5 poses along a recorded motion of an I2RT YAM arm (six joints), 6.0 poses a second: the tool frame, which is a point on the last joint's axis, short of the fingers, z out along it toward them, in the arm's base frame.
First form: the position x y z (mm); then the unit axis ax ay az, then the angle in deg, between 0 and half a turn.
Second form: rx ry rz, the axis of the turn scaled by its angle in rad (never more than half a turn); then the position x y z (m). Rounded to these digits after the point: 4 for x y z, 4 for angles.
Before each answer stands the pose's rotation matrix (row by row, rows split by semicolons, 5 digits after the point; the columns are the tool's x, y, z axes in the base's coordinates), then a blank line. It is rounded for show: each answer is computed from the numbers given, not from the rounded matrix.
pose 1, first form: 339.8, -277.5, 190.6, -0.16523, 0.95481, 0.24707, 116.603
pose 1, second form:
-0.40828 -0.44932 0.79462; -0.00750 0.87210 0.48928; -0.91283 0.19381 -0.35943

-0.3363, 1.9431, 0.5028, 0.3398, -0.2775, 0.1906
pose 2, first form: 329.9, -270.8, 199.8, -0.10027, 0.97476, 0.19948, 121.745
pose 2, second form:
-0.51080 -0.31880 0.79841; 0.02047 0.92393 0.38202; -0.85946 0.21148 -0.46541

-0.2131, 2.0712, 0.4239, 0.3299, -0.2708, 0.1998
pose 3, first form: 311.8, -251.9, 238.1, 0.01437, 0.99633, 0.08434, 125.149
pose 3, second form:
-0.57538 -0.04640 0.81657; 0.09152 0.98847 0.12066; -0.81275 0.14416 -0.56450

0.0314, 2.1763, 0.1842, 0.3118, -0.2519, 0.2381
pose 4, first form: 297.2, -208.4, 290.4, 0.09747, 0.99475, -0.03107, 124.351
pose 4, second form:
-0.54940 0.17732 0.81653; 0.12602 0.98363 -0.12882; -0.82600 0.03212 -0.56275

0.2115, 2.1589, -0.0674, 0.2972, -0.2084, 0.2904
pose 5, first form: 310.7, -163.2, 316.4, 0.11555, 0.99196, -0.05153, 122.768
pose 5, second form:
-0.52066 0.21999 0.82493; 0.13333 0.97533 -0.17594; -0.84329 0.01838 -0.53715

0.2476, 2.1255, -0.1104, 0.3107, -0.1632, 0.3164
